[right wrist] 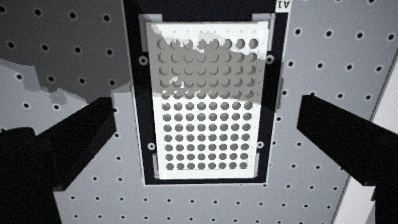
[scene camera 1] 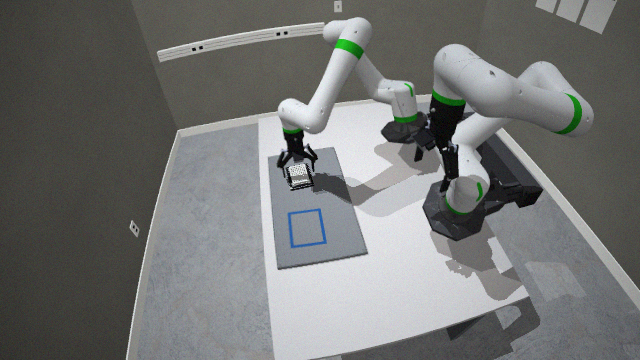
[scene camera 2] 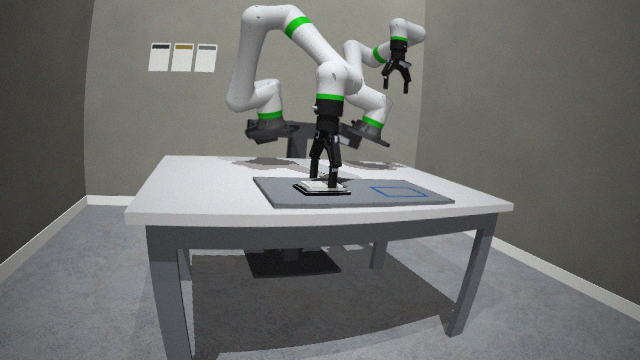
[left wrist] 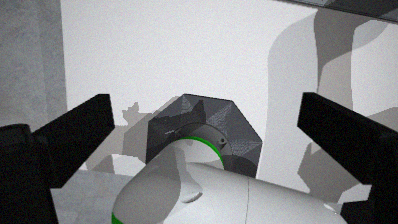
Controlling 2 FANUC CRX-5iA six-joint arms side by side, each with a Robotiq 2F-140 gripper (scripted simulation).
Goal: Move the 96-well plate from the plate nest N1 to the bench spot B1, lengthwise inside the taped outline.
Labels:
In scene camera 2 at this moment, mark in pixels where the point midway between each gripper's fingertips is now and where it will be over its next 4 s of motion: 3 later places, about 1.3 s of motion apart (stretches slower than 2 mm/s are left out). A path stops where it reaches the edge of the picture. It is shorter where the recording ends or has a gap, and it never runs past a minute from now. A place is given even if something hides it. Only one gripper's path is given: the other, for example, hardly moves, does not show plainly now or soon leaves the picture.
My right gripper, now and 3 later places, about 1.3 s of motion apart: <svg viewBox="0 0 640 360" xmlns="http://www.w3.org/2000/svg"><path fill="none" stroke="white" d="M322 182L322 180L331 169L363 172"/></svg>

